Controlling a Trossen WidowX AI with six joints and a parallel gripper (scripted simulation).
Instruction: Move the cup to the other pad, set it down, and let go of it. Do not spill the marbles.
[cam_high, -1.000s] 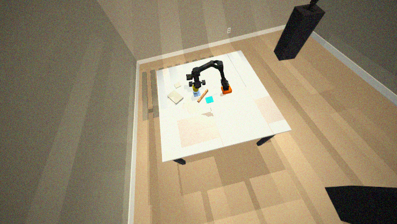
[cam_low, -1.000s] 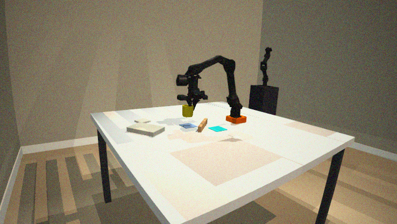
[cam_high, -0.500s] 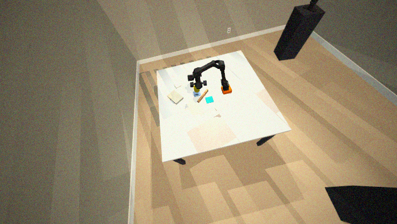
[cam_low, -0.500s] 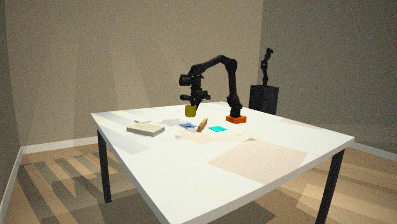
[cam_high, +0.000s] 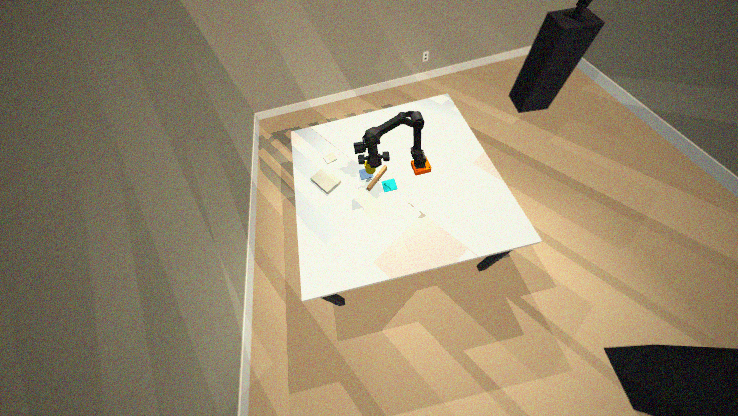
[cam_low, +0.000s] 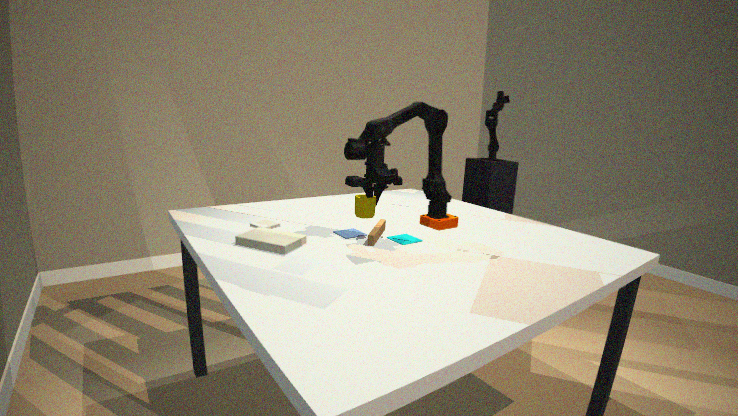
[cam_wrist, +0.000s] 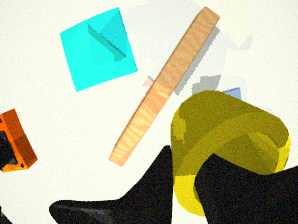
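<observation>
The cyan pad is 80 mm behind my gripper tip, 90 mm to the left of it and 110 mm below it. The rest, counted from my gripper tip: wooden bar: 10 mm behind, 30 mm to the left, 90 mm below; yellow cup: 30 mm ahead; blue pad: 70 mm ahead, 30 mm to the right, 110 mm below.
</observation>
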